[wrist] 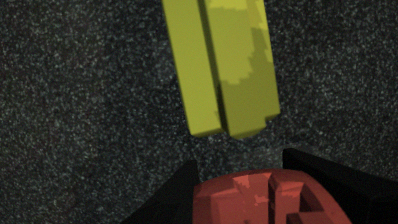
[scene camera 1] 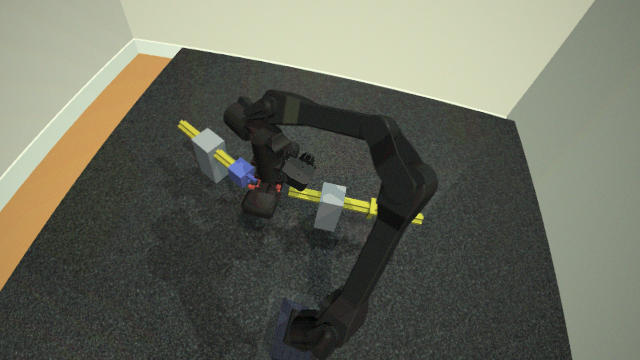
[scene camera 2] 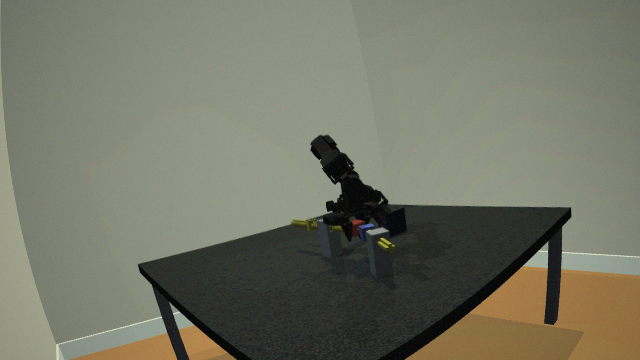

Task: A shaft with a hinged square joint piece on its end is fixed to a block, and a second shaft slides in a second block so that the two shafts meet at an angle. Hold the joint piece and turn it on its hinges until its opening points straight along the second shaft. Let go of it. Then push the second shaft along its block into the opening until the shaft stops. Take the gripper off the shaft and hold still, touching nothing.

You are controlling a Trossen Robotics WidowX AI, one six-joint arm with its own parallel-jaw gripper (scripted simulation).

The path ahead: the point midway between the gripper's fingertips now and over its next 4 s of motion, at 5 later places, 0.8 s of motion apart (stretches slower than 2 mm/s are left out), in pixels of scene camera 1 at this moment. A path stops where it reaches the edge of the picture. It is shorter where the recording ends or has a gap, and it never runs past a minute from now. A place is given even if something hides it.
My gripper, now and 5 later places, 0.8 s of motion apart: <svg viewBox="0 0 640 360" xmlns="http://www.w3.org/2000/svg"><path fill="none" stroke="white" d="M275 197L275 193L273 169L274 152L306 171L355 176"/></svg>
